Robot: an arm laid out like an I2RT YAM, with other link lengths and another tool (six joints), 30 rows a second.
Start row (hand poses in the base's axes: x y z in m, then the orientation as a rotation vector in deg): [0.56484, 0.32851, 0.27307, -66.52, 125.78, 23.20]
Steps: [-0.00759, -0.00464, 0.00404, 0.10, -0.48, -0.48]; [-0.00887, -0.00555, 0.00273, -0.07, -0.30, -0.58]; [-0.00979, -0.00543, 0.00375, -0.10, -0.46, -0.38]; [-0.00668, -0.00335, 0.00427, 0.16, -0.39, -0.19]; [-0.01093, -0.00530, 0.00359, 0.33, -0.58, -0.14]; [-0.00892, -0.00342, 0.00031, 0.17, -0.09, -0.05]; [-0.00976, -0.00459, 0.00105, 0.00, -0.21, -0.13]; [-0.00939, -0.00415, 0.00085, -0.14, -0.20, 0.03]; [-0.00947, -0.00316, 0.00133, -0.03, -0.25, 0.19]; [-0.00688, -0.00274, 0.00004, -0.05, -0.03, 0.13]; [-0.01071, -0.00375, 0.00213, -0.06, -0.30, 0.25]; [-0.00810, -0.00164, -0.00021, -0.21, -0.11, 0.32]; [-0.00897, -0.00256, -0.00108, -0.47, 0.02, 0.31]
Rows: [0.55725, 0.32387, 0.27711, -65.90, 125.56, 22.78]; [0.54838, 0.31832, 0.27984, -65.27, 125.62, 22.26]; [0.53859, 0.31289, 0.28359, -64.87, 125.45, 21.69]; [0.53191, 0.30954, 0.28786, -64.55, 125.14, 21.53]; [0.52098, 0.30424, 0.29145, -64.19, 124.57, 21.45]; [0.51206, 0.30082, 0.29176, -64.04, 124.45, 21.55]; [0.50230, 0.29623, 0.29281, -63.89, 124.33, 21.36]; [0.49291, 0.29208, 0.29366, -63.99, 124.20, 21.10]; [0.48344, 0.28892, 0.29499, -64.21, 123.90, 21.00]; [0.47656, 0.28618, 0.29503, -64.38, 123.83, 20.99]; [0.46585, 0.28243, 0.29716, -64.68, 123.47, 20.85]; [0.45775, 0.28079, 0.29695, -65.15, 123.30, 20.71]; [0.44878, 0.27823, 0.29587, -65.76, 123.35, 20.37]
